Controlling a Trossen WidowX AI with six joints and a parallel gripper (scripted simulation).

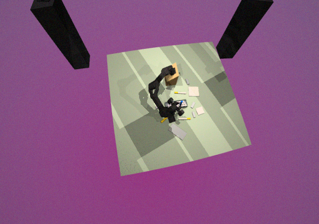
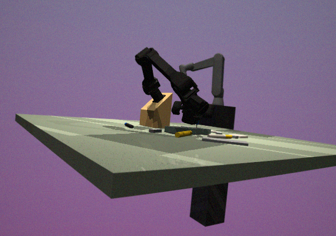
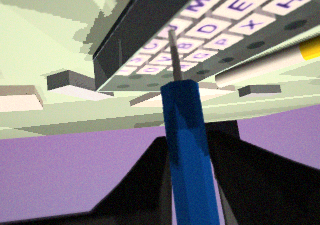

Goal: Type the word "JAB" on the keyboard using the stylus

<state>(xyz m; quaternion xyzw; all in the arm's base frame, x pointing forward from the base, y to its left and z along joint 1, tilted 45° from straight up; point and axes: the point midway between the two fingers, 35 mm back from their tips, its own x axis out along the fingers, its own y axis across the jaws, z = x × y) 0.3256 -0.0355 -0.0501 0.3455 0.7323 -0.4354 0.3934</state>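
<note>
Now: the yellow marker 10 cm ahead of my gripper tip, 14 cm to the right of it and 6 cm below it. Also, from my gripper tip: blue stylus 1 cm below; then grey sheet 25 cm ahead, 6 cm to the right, 7 cm below; then stylus tip 5 cm below.
</note>
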